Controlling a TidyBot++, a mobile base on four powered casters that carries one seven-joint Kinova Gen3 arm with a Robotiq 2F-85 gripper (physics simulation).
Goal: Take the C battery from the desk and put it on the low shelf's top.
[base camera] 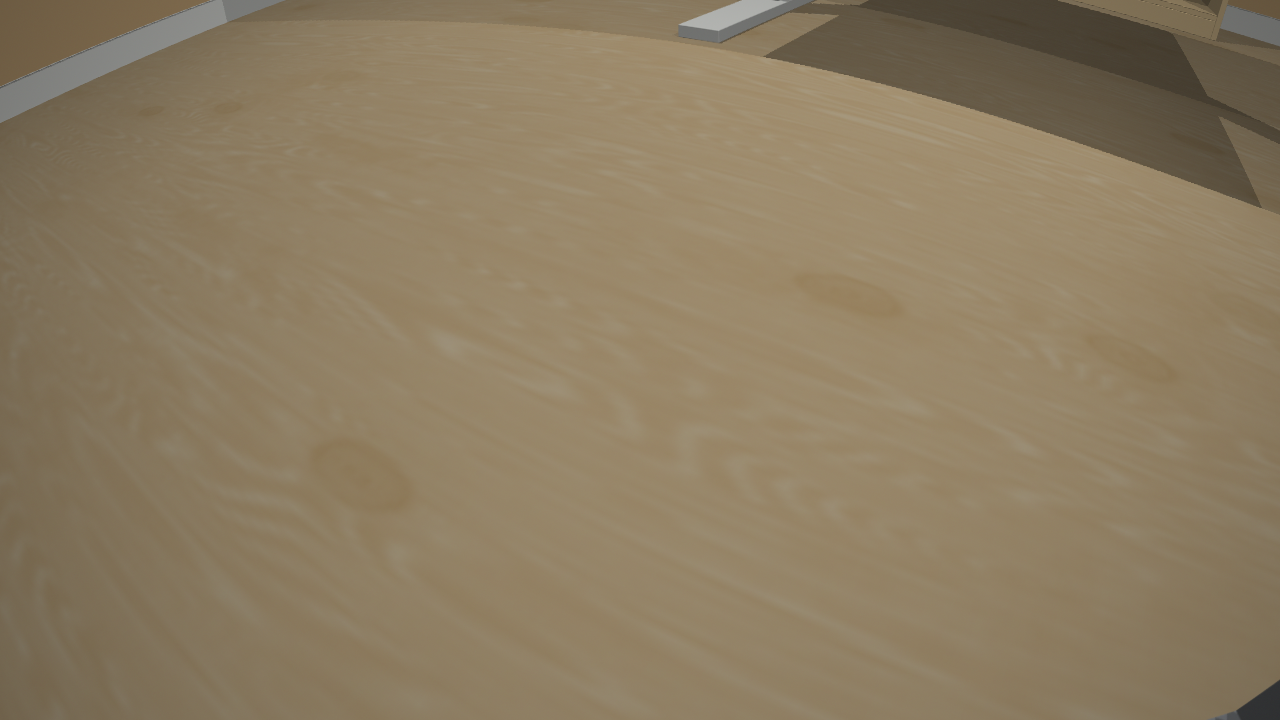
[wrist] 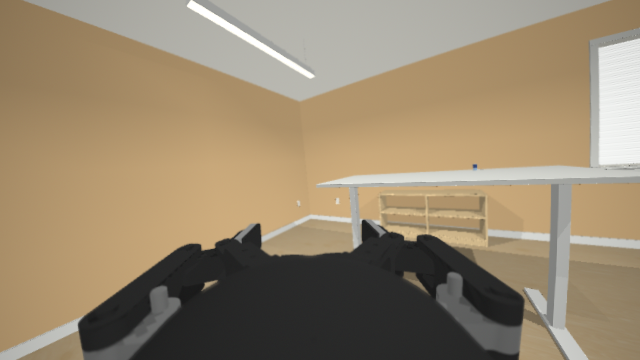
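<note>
A small blue thing, too small to make out but likely the C battery, stands on the white desk, on the right of the wrist view. The low shelf is a light wooden unit with two columns; in the wrist view it stands against the far wall, seen below the desk top. In the base camera view a corner of it shows at the top right. My gripper is open and empty, its fingers wide apart, well short of the desk and pointing roughly level across the room.
A desk leg stands at the right on a long white foot. Another leg is farther back. In the base camera view a white desk foot lies on the wooden floor at the top. Orange walls meet in a corner.
</note>
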